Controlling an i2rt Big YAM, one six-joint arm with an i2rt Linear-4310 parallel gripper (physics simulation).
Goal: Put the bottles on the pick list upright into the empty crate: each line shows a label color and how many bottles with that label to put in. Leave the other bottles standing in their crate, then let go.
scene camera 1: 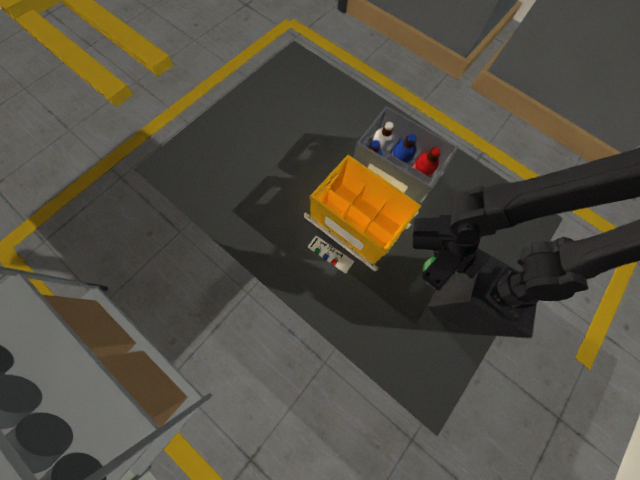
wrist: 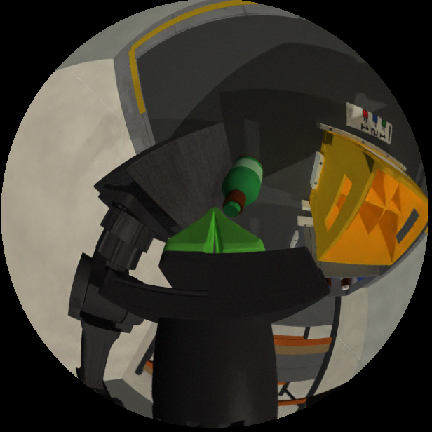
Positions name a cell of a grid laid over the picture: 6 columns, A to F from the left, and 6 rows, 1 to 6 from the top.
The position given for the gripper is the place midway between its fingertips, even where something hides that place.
Observation:
In view: the gripper (wrist: C3) and a green bottle (wrist: D3).

